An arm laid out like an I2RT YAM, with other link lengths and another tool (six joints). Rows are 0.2 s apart.
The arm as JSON. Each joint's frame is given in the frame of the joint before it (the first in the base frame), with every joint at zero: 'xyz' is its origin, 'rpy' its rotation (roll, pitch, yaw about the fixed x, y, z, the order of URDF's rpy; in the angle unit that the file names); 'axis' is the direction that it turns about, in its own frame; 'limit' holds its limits. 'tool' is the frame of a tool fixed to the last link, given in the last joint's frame.
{
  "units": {
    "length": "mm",
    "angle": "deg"
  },
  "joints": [
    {
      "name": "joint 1",
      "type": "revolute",
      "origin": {
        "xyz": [
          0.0,
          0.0,
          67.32
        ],
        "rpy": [
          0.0,
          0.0,
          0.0
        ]
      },
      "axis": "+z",
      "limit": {
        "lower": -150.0,
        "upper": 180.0
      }
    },
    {
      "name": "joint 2",
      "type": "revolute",
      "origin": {
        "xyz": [
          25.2,
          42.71,
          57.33
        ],
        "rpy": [
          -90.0,
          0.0,
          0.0
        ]
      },
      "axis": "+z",
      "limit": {
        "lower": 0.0,
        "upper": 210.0
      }
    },
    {
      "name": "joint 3",
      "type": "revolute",
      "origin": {
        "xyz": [
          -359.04,
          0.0,
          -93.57
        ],
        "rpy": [
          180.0,
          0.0,
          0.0
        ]
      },
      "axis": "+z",
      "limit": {
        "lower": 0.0,
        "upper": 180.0
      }
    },
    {
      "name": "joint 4",
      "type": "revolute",
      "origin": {
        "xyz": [
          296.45,
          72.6,
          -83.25
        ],
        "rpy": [
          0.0,
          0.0,
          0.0
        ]
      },
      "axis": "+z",
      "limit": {
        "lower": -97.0,
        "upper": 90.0
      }
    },
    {
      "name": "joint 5",
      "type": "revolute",
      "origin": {
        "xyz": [
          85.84,
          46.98,
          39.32
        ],
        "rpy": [
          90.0,
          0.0,
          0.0
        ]
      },
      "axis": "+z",
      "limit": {
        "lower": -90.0,
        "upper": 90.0
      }
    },
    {
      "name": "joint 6",
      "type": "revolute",
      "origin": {
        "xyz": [
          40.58,
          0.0,
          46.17
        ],
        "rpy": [
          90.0,
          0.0,
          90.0
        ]
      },
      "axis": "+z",
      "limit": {
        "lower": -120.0,
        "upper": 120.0
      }
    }
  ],
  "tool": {
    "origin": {
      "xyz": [
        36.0,
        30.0,
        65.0
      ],
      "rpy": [
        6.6,
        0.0,
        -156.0
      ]
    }
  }
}
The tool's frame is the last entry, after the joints.
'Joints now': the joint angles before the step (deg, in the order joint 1, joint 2, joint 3, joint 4, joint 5, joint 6). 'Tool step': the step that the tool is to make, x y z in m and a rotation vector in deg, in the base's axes. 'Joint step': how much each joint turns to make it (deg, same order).
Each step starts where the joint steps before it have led.
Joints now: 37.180 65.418 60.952 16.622 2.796 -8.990
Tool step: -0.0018 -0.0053 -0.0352 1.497 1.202 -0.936
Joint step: -0.332 -1.284 -6.934 5.491 0.992 1.753
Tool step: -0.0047 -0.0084 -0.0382 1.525 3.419 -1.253
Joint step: -0.452 -1.551 -6.200 2.574 1.408 3.061
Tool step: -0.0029 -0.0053 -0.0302 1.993 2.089 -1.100
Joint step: -0.254 -0.587 -5.108 3.743 1.305 2.677
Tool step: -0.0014 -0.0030 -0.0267 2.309 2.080 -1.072
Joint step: -0.101 0.191 -4.171 3.673 1.433 2.929
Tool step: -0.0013 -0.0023 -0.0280 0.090 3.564 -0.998
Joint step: -0.011 0.439 -2.948 0.251 1.240 2.058
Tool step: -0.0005 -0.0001 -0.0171 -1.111 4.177 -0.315
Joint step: 0.007 0.379 -0.268 -3.639 0.407 1.559
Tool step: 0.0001 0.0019 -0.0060 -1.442 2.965 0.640
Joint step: 0.007 0.280 1.108 -4.167 -0.639 0.579
